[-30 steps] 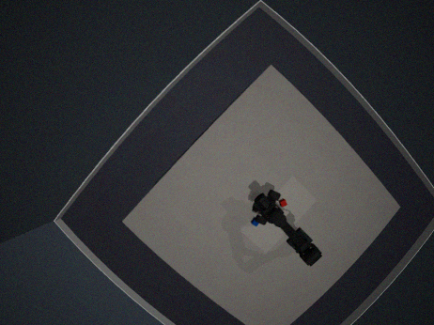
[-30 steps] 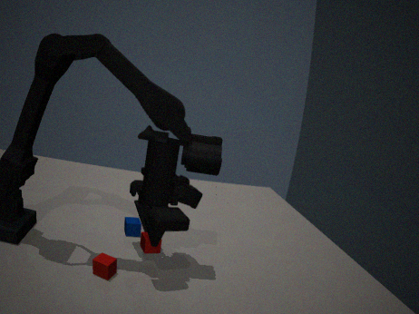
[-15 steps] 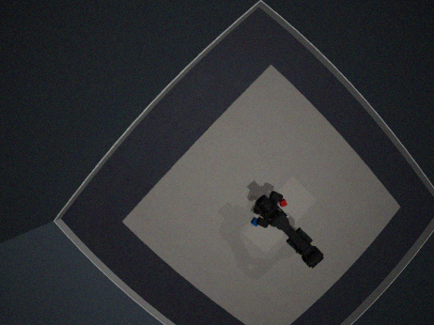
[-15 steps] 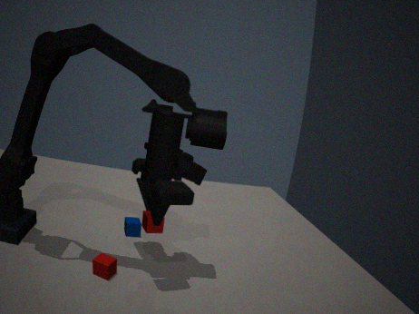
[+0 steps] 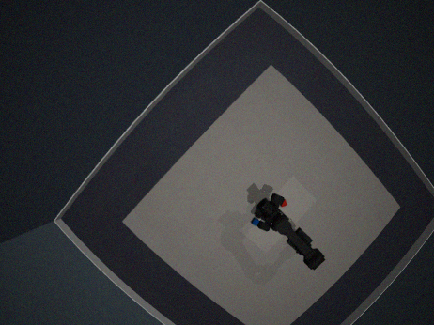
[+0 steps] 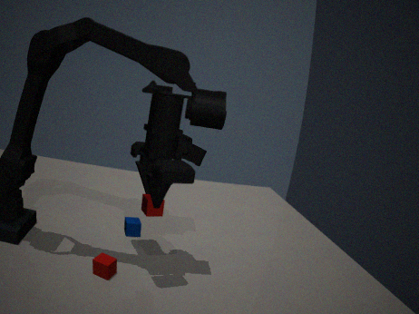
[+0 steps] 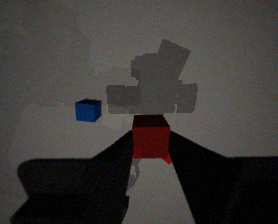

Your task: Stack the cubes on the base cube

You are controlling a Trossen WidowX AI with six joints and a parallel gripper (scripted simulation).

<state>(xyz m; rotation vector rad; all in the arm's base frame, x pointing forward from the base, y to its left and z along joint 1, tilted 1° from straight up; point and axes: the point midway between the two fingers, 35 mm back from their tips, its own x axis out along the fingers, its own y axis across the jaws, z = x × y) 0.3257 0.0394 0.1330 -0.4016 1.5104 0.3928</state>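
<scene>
My gripper tip is now 6 cm past the blue cube, 10 cm to the right of it and 11 cm above it.
</scene>
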